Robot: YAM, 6 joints.
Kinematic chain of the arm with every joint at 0, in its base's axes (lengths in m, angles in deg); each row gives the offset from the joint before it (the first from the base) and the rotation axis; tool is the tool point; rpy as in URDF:
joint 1: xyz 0 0 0.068 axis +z
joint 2: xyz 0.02 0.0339 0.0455 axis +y
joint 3: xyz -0.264 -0.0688 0 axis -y
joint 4: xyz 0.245 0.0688 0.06 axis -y
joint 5: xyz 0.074 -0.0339 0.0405 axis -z
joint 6: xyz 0.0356 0 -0.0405 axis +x
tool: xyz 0 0 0 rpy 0 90 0
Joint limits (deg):
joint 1: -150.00..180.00
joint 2: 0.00..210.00
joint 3: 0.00..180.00
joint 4: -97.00..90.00
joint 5: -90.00..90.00
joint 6: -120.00..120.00
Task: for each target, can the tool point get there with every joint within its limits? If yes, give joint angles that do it. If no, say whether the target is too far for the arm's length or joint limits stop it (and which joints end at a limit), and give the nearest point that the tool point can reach.
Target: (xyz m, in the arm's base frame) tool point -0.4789 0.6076 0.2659
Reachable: no: too far | nearest point -0.3921 0.4975 0.2375 | short by 0.143 m
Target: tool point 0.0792 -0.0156 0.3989
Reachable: yes | joints 6.09 26.86 31.95 52.42 42.21 48.65
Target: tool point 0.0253 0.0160 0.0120
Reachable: yes | joints 142.39 172.74 17.03 -36.71 52.27 97.36
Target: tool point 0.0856 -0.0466 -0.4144
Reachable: no: joint limits stop it (at a limit: joint 2) | nearest point 0.1050 -0.0572 -0.3565 | short by 0.062 m
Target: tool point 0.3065 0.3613 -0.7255
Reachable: no: too far | nearest point 0.2319 0.2733 -0.3633 | short by 0.380 m
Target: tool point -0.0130 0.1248 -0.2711
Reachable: yes | joints 92.43 194.05 72.32 -10.43 -12.52 -80.61
